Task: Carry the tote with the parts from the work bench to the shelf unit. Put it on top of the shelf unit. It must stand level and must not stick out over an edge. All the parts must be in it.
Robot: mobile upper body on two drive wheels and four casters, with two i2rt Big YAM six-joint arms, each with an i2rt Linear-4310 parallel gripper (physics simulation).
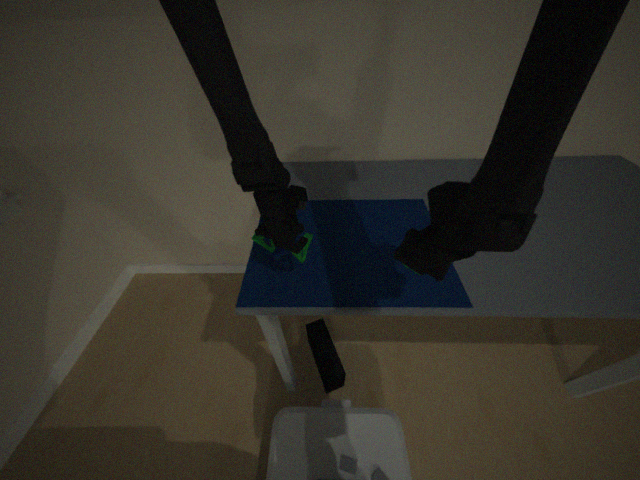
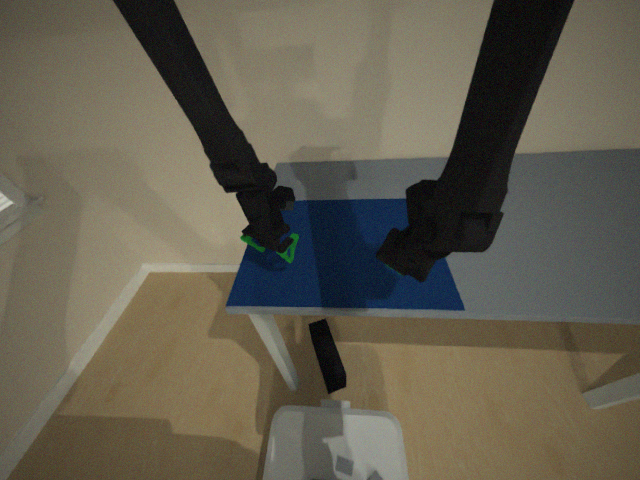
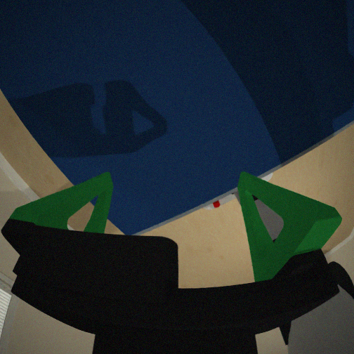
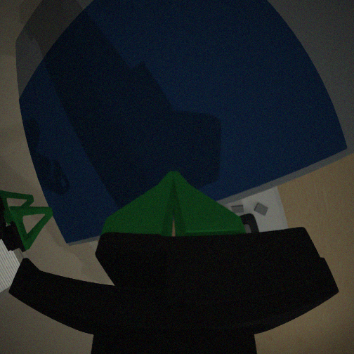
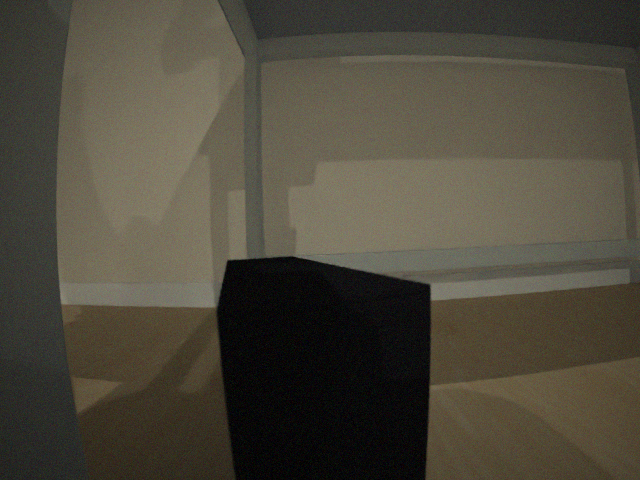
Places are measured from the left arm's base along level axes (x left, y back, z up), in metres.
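Where they show: left gripper, between the fingertips: (image 1: 288,256) (image 2: 277,256); right gripper, between the fingertips: (image 1: 403,262) (image 2: 390,262).
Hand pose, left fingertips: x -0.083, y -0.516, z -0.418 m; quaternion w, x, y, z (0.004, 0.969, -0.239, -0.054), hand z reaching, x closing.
Things, the pixels of their top centre, and the offset from my left fingertips. "*": a spot on its surface instead. Level surfaces: height alone.
- black tote, centre of its top: (image 5: 278,266) (image 2: 326,347) (image 1: 324,347) dx -0.090, dy -0.065, dz -0.792 m
- work bench, height of its surface: dz -0.078 m
- blue mat, height of its surface: dz -0.076 m
- bench leg, a spot on its surface: (image 1: 276,346) (image 2: 272,345) * dx +0.075, dy +0.085, dz -0.388 m
The black tote (image 1: 325,356) (image 2: 327,356) (image 5: 325,372) is on the floor between my base and the bench. It looks narrow and tall there, as if stood on a side, and its open side is not visible. No parts can be made out in or around it. The work bench (image 1: 547,248) (image 2: 547,237) bears a blue mat (image 1: 330,289) (image 2: 320,289). My left gripper (image 1: 286,255) (image 2: 276,256) (image 3: 175,178) is open and empty above the mat's left part. My right gripper (image 1: 413,271) (image 2: 393,269) (image 4: 173,178) is shut and empty above its right part. The shelf unit cannot be made out.
My white base (image 1: 361,434) (image 2: 361,434) is close behind the tote. A bench leg (image 1: 276,346) (image 2: 273,346) stands to the tote's left; another leg (image 5: 253,155) is farther back. A small red spot (image 3: 216,204) shows beyond the bench edge. Walls stand behind and left.
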